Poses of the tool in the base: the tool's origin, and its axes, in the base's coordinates. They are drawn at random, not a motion.
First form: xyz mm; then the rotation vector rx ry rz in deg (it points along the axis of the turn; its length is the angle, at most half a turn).
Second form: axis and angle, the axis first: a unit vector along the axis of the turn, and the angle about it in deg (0 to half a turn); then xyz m. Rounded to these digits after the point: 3 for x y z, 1 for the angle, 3 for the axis.
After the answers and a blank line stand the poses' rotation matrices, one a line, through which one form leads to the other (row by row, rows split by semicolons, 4 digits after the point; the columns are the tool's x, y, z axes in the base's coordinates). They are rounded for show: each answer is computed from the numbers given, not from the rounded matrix.
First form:
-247 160 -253 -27.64 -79.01 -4.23
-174 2 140 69.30 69.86 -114.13
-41 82 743 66.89 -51.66 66.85
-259 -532 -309 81.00 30.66 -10.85
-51 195 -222 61.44 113.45 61.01
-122 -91 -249 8.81 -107.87 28.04
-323 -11 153 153.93 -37.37 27.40
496 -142 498 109.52 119.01 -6.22
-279 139 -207 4.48 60.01 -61.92
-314 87 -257 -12.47 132.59 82.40
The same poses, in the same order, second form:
-0.330 -0.943 -0.050 83.8 -0.247 0.160 -0.253
0.460 0.464 -0.757 150.7 -0.174 0.002 0.140
0.621 -0.479 0.620 107.8 -0.041 0.082 0.743
0.928 0.351 -0.124 87.3 -0.259 -0.532 -0.309
0.431 0.795 0.427 142.7 -0.051 0.195 -0.222
0.079 -0.965 0.251 111.8 -0.122 -0.091 -0.249
0.958 -0.232 0.170 160.8 -0.323 -0.011 0.153
0.677 0.735 -0.038 161.9 0.496 -0.142 0.498
0.052 0.695 -0.717 86.3 -0.279 0.139 -0.207
-0.080 0.847 0.526 156.6 -0.314 0.087 -0.257

0.2048 0.3276 -0.9224; 0.2272 0.9007 0.3703; 0.9521 -0.2854 0.1101
-0.4761 0.7698 -0.4251; 0.0284 -0.4697 -0.8824; -0.8789 -0.4322 0.2018
0.1978 -0.9792 0.0460; 0.2025 -0.0051 -0.9793; 0.9591 0.2030 0.1972
0.8677 0.4347 0.2410; 0.1864 0.1649 -0.9685; -0.4608 0.8854 0.0621
-0.4629 0.3556 0.8120; 0.8735 0.3391 0.3494; -0.1511 0.8710 -0.4675
-0.3629 -0.3371 -0.8687; 0.1286 0.9052 -0.4050; 0.9229 -0.2587 -0.2851
0.8385 -0.4889 0.2407; -0.3766 -0.8390 -0.3927; 0.3939 0.2386 -0.8876
-0.0573 0.9823 0.1783; 0.9584 0.1042 -0.2658; -0.2797 0.1556 -0.9474
0.0663 0.7494 0.6588; -0.6819 0.5160 -0.5184; -0.7284 -0.4149 0.5452
-0.9056 -0.3382 0.2558; 0.0796 0.4569 0.8859; -0.4165 0.8227 -0.3869

